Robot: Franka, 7 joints.
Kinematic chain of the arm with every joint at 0, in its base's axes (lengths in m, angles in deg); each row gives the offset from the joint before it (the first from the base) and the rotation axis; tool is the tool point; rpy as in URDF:
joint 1: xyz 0 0 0.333 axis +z
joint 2: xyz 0 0 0 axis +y
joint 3: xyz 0 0 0.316 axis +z
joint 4: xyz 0.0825 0 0 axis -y
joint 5: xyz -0.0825 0 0.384 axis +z
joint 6: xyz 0 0 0 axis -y
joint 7: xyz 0.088 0 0 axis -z
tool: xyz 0 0 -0.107 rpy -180 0 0
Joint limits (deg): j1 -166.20..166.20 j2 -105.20..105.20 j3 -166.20..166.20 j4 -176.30..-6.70 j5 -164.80..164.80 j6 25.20..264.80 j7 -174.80..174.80
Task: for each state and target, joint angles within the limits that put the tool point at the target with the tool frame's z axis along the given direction. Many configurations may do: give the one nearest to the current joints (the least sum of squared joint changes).
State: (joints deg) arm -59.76 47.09 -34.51 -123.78 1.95 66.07 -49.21
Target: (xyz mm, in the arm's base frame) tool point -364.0 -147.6 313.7 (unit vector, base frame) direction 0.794 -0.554 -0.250
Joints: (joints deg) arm -93.03 14.30 -80.14 -134.15 49.89 64.40 -49.21
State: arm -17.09 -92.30 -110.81 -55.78 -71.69 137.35 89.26
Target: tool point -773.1 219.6 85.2 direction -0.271 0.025 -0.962
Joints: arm -37.96 -93.50 -118.75 -40.17 -71.03 126.61 89.26
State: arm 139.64 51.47 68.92 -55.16 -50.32 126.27 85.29
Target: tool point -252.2 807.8 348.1 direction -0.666 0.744 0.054
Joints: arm 90.03 97.47 106.98 -38.34 -32.21 174.56 85.29
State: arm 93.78 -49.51 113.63 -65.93 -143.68 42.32 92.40
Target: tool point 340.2 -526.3 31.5 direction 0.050 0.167 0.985
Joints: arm 140.74 -100.33 153.04 -56.33 -137.02 25.20 92.40
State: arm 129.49 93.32 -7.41 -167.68 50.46 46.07 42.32
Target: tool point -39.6 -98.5 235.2 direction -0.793 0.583 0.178
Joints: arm 99.33 105.20 -21.64 -176.14 43.20 47.91 42.32
